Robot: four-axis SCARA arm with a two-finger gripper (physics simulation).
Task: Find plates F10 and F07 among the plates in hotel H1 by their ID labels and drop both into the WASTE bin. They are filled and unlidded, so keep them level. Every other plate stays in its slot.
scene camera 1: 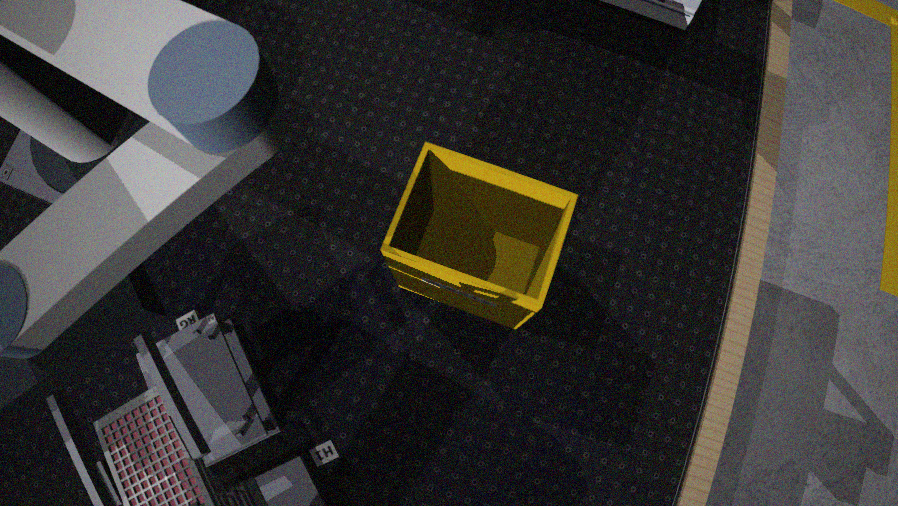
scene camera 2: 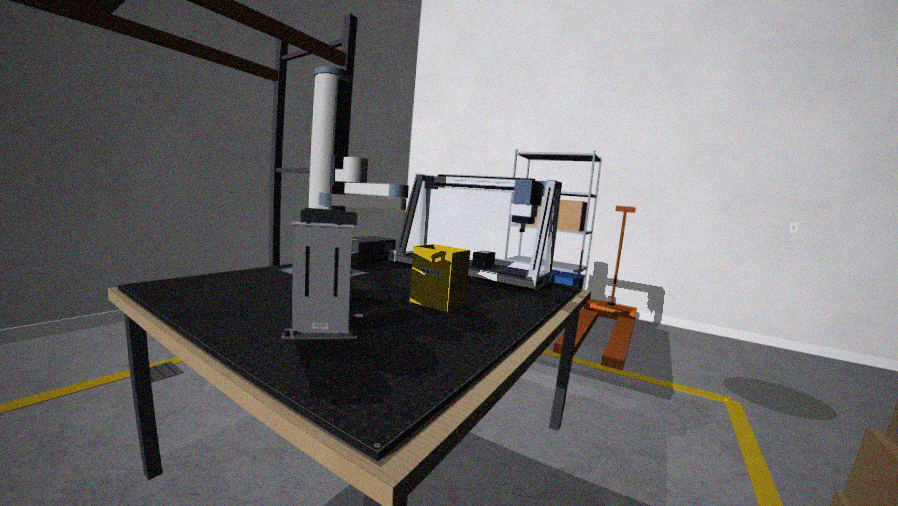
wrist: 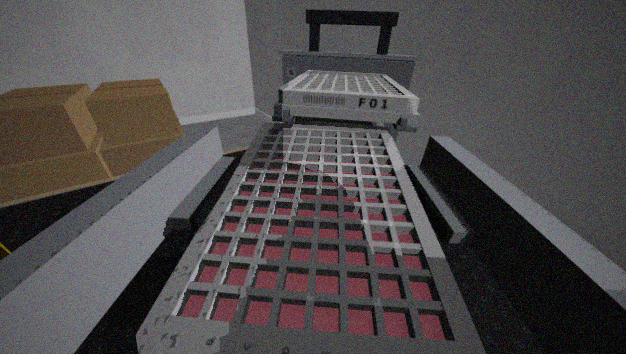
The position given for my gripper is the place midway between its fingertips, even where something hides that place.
I see my gripper [scene camera 1: 154, 485], a plate f01 [wrist: 371, 97] and a hotel H1 [wrist: 401, 71].
My gripper is seen too in the wrist view [wrist: 321, 150]. Scene camera 1 misses the plate f01: it is out of frame. Scene camera 2 misses the plate f01, which is hidden by the hotel H1.
